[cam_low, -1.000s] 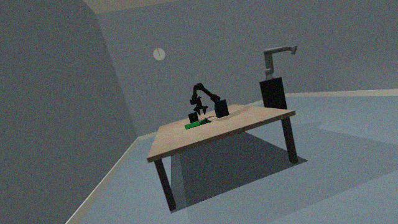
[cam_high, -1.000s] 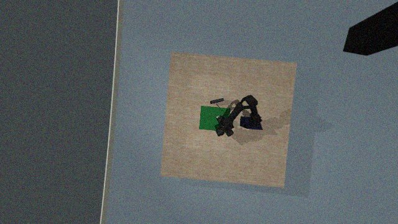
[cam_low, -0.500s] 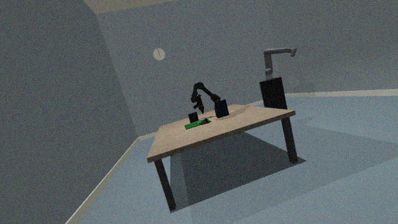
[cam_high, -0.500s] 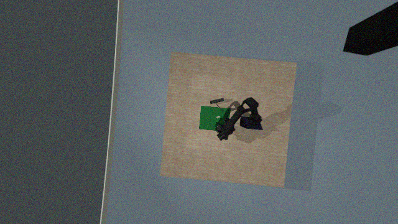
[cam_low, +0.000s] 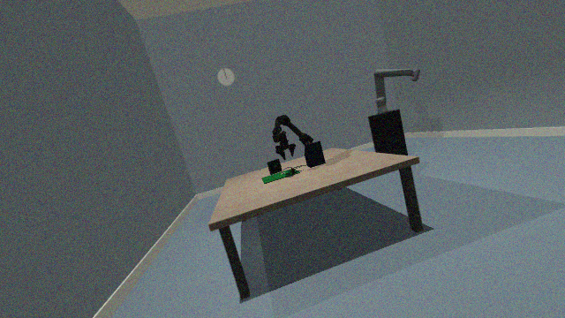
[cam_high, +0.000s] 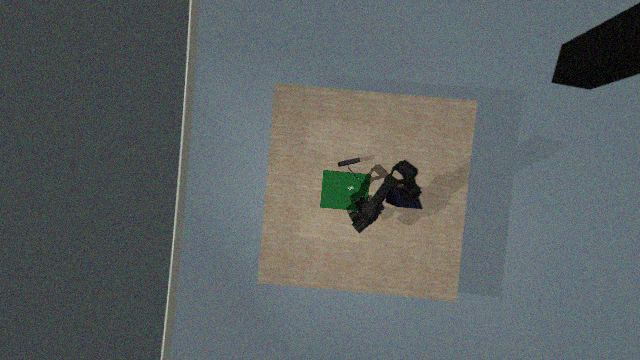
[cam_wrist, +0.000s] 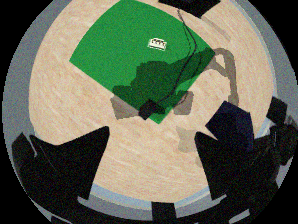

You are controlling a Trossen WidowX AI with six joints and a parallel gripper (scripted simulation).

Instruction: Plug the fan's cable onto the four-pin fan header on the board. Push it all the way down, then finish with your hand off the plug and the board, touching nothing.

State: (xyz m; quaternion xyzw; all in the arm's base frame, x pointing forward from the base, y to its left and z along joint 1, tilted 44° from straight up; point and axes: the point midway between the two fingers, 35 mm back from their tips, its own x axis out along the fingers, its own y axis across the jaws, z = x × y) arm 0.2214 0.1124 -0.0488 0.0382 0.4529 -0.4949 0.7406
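The dark plug lies 11 cm below my gripper tip, 1 cm to the left of it and 1 cm behind it. Round my gripper tip: green board 15 cm below, 11 cm ahead, 7 cm to the right; then dark fan 24 cm to the right, 13 cm ahead, 8 cm below; then white fan header 14 cm below, 10 cm to the right, 8 cm ahead.
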